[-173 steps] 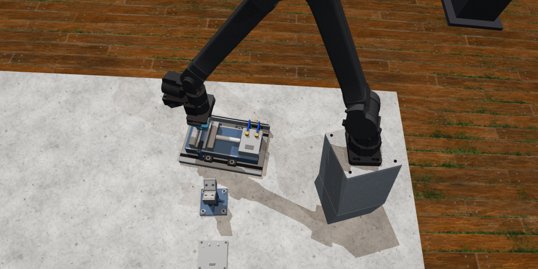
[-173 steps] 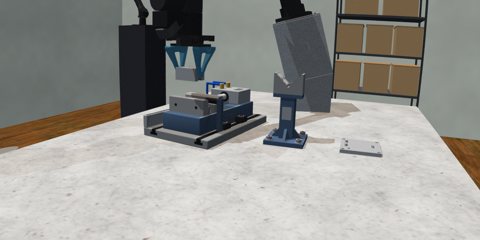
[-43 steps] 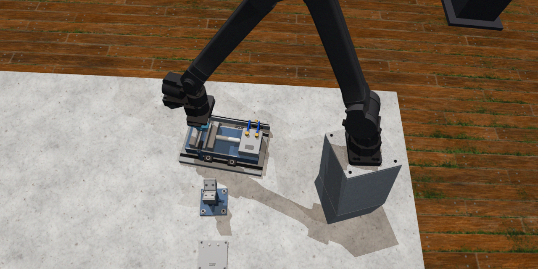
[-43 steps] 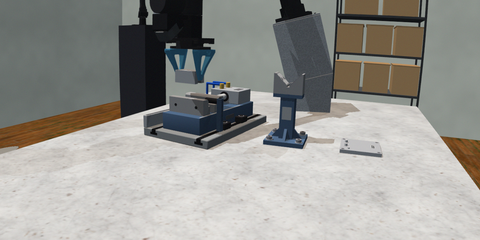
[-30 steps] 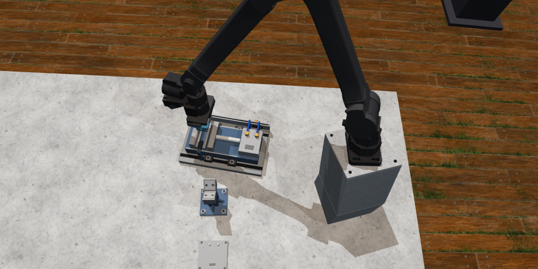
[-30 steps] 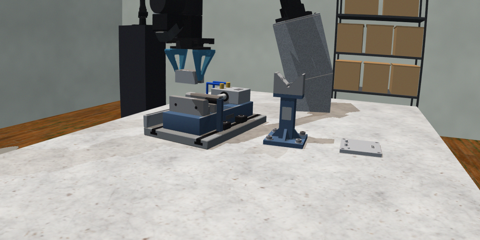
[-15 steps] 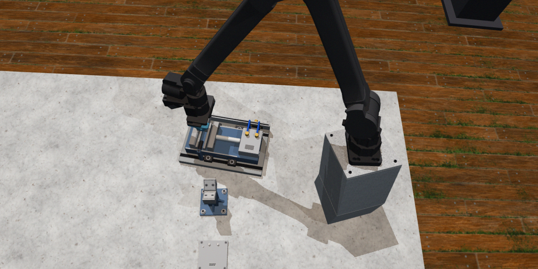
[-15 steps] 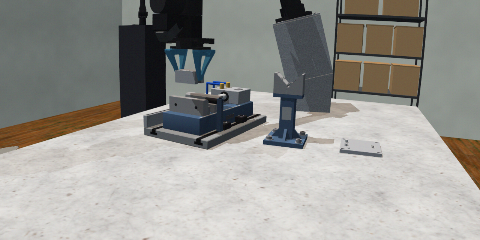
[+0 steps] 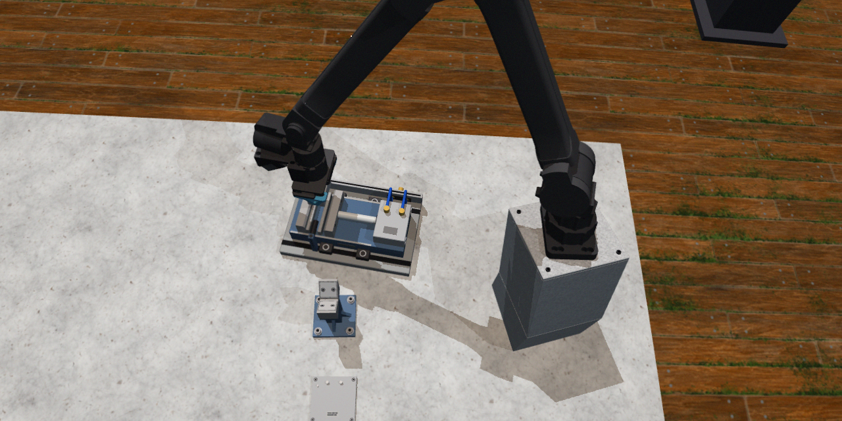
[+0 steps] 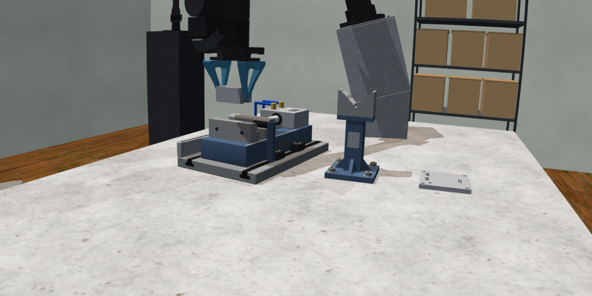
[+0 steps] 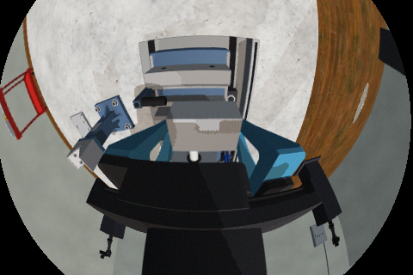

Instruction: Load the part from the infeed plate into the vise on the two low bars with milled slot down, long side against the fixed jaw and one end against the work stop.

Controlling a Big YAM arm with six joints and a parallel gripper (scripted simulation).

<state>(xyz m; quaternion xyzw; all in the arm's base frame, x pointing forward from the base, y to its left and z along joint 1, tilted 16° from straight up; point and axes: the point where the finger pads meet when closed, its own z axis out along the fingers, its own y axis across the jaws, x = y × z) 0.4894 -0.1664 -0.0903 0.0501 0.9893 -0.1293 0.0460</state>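
Right now my hand is 70 mm above the fixed jaw, 30 mm short of it and 20 mm to the right of it. The rest, counted from my hand: work stop: 70 mm to the left, 50 mm below, 10 mm ahead; grey part: 10 mm below; moving jaw: 70 mm below, 30 mm behind, 20 mm to the left.
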